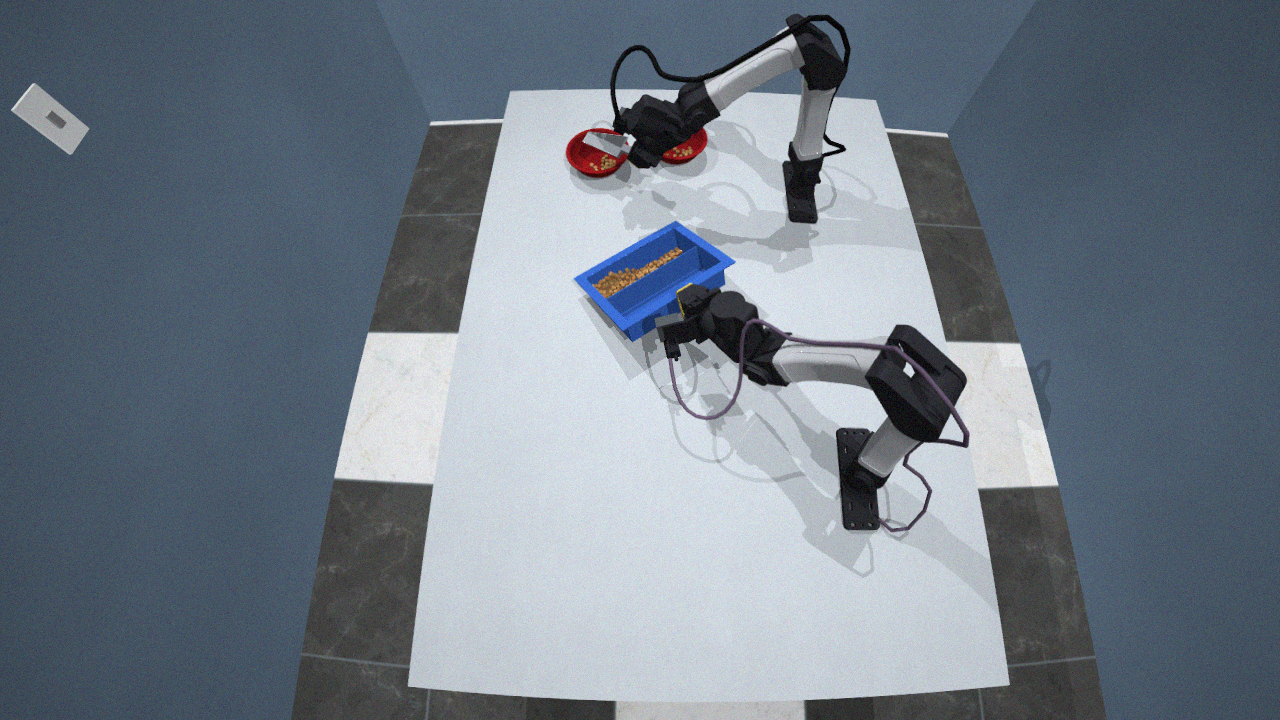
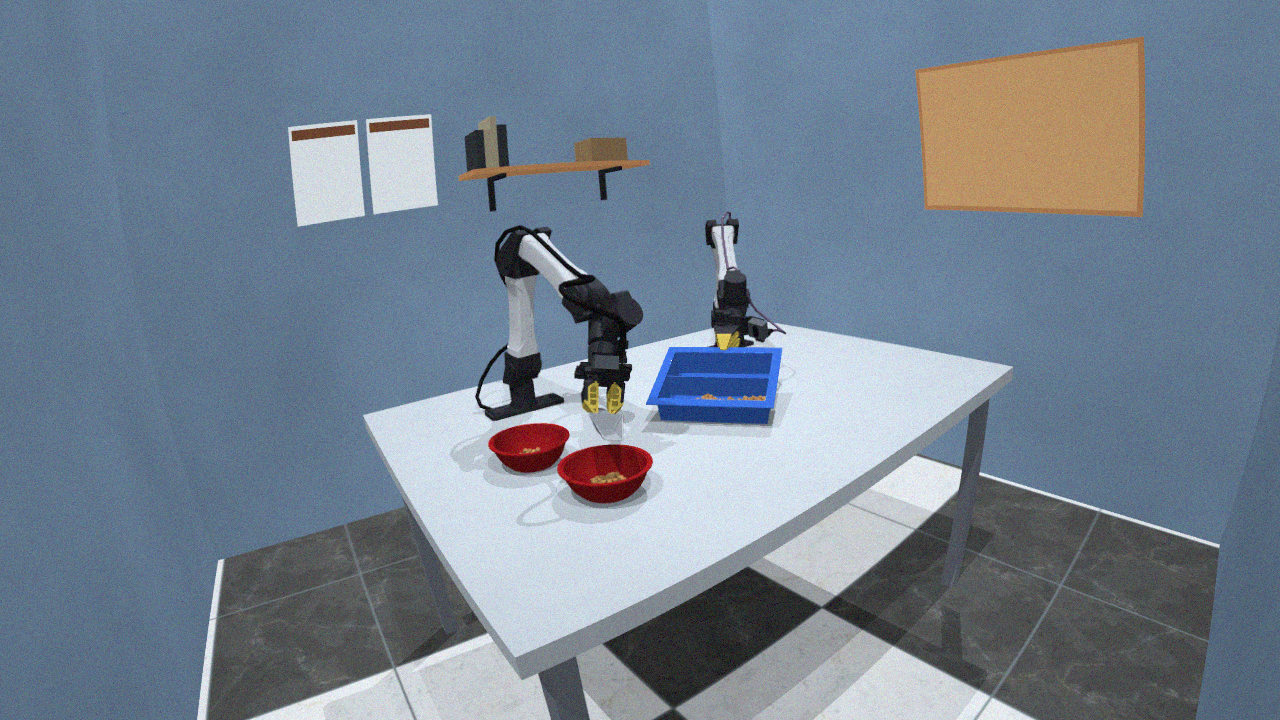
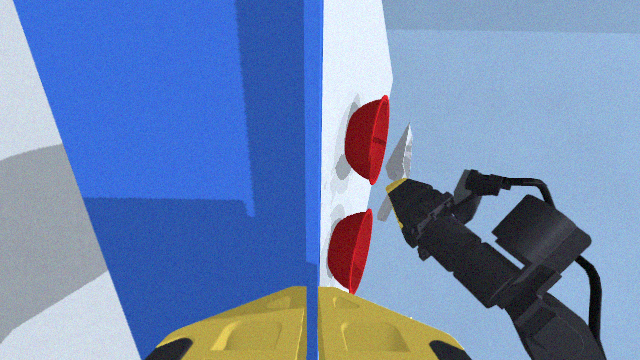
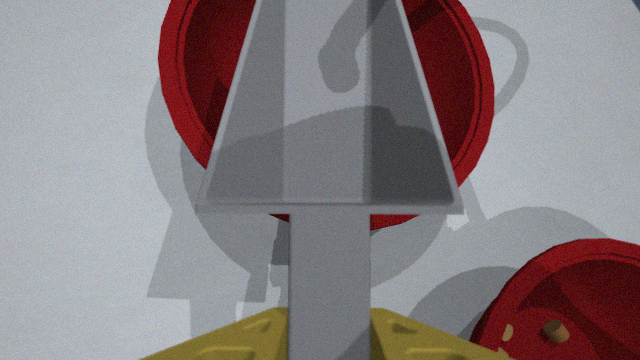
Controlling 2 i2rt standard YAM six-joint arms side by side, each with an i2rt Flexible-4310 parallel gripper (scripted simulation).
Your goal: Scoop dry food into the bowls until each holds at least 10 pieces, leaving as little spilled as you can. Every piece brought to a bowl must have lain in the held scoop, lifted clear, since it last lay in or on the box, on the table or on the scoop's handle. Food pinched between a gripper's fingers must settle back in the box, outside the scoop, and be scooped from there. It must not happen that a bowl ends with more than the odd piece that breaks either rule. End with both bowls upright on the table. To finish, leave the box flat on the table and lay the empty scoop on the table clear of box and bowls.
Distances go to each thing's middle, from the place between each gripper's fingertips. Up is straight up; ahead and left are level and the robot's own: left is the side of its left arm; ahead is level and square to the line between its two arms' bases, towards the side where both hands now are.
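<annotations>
The blue box point(image 2: 687, 373) is 330 mm to the left of my right hand, 30 mm below it and 30 mm behind it. With the grey scoop point(image 2: 610, 425), I find my right hand 20 mm to the left of it and 40 mm short of it.
The grey scoop, counted from my left hand point(image 1: 678, 291), is 120 mm ahead, 430 mm to the right and 30 mm below. My left hand also has the blue box 50 mm ahead of it, 50 mm below it and 70 mm to the right of it.
</annotations>
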